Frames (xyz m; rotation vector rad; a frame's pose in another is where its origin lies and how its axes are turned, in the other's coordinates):
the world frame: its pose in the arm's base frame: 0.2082 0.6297 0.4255 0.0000 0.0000 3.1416
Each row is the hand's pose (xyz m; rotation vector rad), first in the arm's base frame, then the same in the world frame.
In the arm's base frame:
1: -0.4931 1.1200 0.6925 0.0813 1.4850 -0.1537
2: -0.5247 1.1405 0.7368 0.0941 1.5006 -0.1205
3: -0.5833 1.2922 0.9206 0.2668 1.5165 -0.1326
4: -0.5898 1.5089 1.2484 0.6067 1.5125 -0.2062
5: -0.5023 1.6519 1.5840 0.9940 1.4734 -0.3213
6: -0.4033 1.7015 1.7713 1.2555 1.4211 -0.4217
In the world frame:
1: 0.7013 -0.4903 0.2670 -2.0319 0.1112 2.2067
2: 0.7329 -0.5108 0.3113 -2.0685 0.1297 2.2132
3: 0.7915 -0.6625 0.4951 -2.0736 0.3648 2.1674
4: 0.7980 -0.8792 0.8229 -2.0020 0.8031 2.0234
5: 0.7105 -1.0222 1.1585 -1.8510 1.2488 1.7893
6: 0.6115 -1.0718 1.3458 -1.7074 1.5085 1.5951

